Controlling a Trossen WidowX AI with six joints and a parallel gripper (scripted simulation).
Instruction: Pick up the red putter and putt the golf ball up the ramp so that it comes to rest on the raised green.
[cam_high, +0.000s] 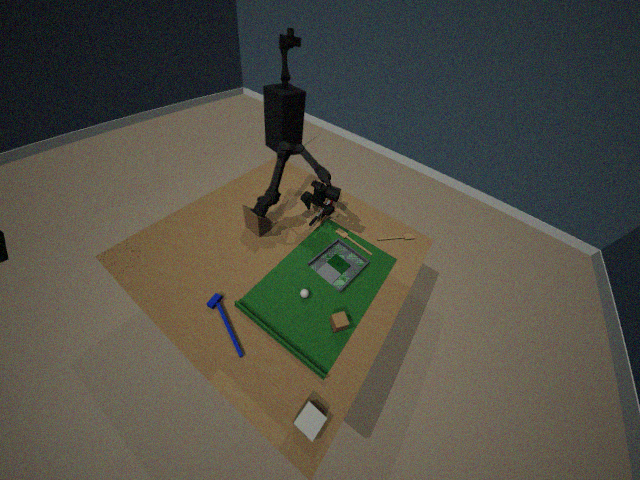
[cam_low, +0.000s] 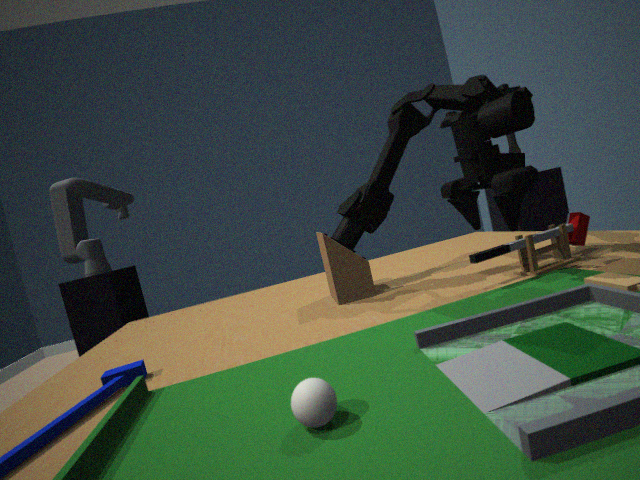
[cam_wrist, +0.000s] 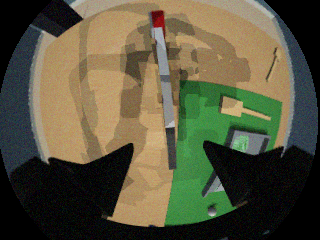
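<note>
Now: gripper tip 3 cm past the wooden rack, 10 cm to the right of it and 6 cm above it. From my gripper tip the other things lie so: blue hammer (17 cm ahead, 69 cm to the right, 8 cm below); then wooden block (49 cm ahead, 34 cm to the right, 6 cm below); then golf ball (30 cm ahead, 35 cm to the right, 7 cm below).
</note>
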